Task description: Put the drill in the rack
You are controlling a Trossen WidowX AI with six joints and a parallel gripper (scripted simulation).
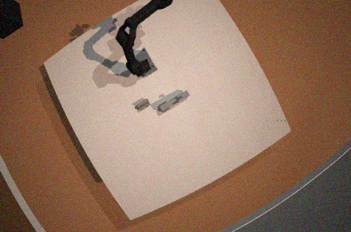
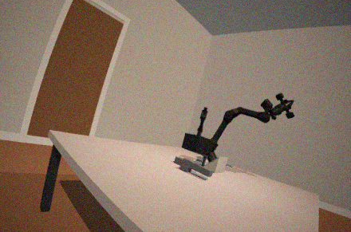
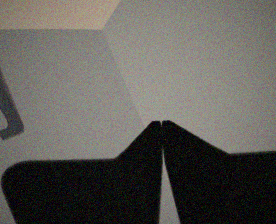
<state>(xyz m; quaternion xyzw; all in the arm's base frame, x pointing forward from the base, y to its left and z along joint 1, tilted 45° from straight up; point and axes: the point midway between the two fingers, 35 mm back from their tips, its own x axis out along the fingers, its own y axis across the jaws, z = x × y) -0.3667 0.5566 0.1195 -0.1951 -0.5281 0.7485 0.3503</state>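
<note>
Right now my gripper tip is 57 cm short of the dark blue key, 51 cm above it and 22 cm to the left of it. From my gripper tip the other things lie so: grey holder block 57 cm below, 57 cm ahead, 26 cm to the right; then grey-tan fixture block 58 cm below, 52 cm ahead, 43 cm to the right; then drill 58 cm ahead, 56 cm below, 28 cm to the right.
</note>
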